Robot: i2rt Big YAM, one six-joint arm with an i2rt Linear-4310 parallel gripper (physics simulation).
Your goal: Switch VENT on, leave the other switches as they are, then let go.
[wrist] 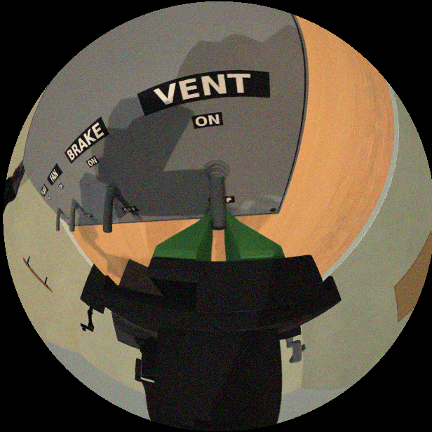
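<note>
The VENT switch (217,197) is a dark grey lever in the wrist view, below the VENT label (205,90) and the ON label (207,120). It points down towards the OFF side and covers most of its OFF label (229,199). My gripper (218,216) has its green fingertips close together on both sides of the lever's lower end, shut on it. The BRAKE switch (108,210) stands to the left and also points down. The tips of my fingers are partly hidden by the lever.
The grey panel (260,150) also carries the FAN switch (73,217) and another lever (58,220) at the far left. Shadows lie across the panel. Its right edge borders a wooden table top (345,125).
</note>
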